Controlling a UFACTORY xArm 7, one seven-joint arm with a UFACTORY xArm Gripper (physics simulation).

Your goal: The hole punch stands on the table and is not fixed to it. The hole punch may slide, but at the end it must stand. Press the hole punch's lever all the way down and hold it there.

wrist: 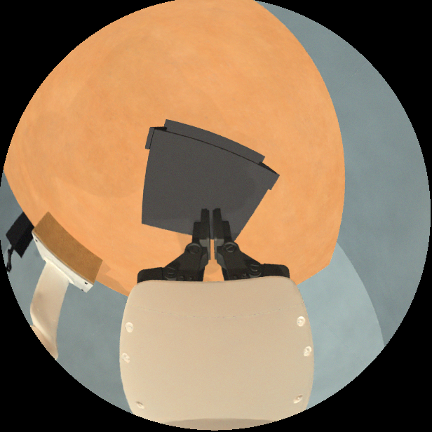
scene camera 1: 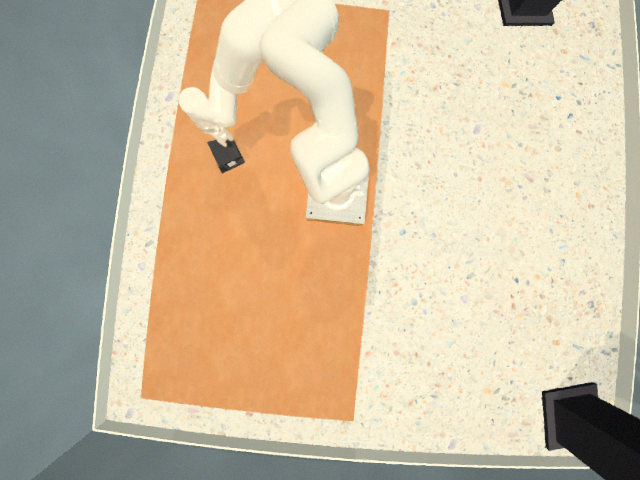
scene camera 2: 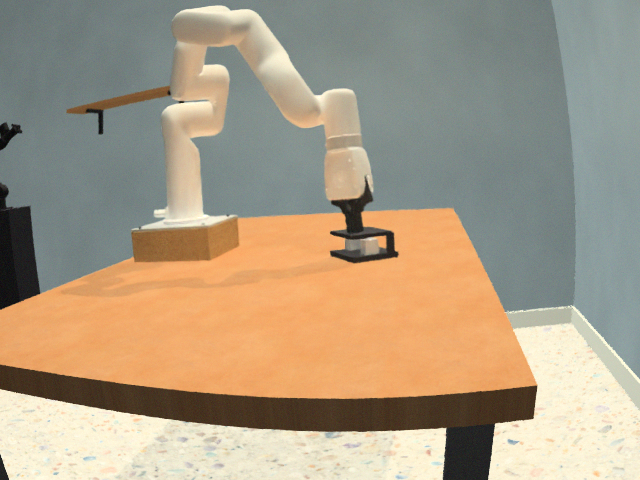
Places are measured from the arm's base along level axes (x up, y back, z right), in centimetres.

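Pixels of known places: gripper, fingertip midpoint: (scene camera 1: pixel 226 144) (scene camera 2: pixel 355 232); arm's base, origin of the base link: (scene camera 2: pixel 186 221).
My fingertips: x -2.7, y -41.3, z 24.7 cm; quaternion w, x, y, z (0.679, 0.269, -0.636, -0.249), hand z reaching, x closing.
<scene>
Ahead of a thing's pixels: the offset from my fingertips to its top centre. Level surfaces: height alone.
The black hole punch @[dx +0.0, dy -1.7, dz -2.4 cm] (scene camera 1: pixel 225 155) (scene camera 2: pixel 390 243) stands upright on the table, with light blocks between its base and its lever. Its flat black lever @[dx +0.0, dy -1.3, dz -2.2 cm] (scene camera 2: pixel 369 231) (wrist: pixel 200 175) lies about level, roughly parallel to the base, in the second scene view. My gripper (scene camera 2: pixel 355 230) (wrist: pixel 211 219) is shut and empty. Its fingertips touch the top of the lever near the end away from the hinge post. In the first scene view the arm's wrist partly covers the fingers. The light blocks are hidden under the lever in the wrist view.
The orange table top @[dx -5.6 cm] (scene camera 1: pixel 253 310) (scene camera 2: pixel 289 335) (wrist: pixel 210 60) bears the punch and the arm's wooden base block (scene camera 2: pixel 170 245) (wrist: pixel 70 250). The punch is near one long table edge in the first scene view. A wooden wall shelf (scene camera 2: pixel 124 99) is behind the arm.
</scene>
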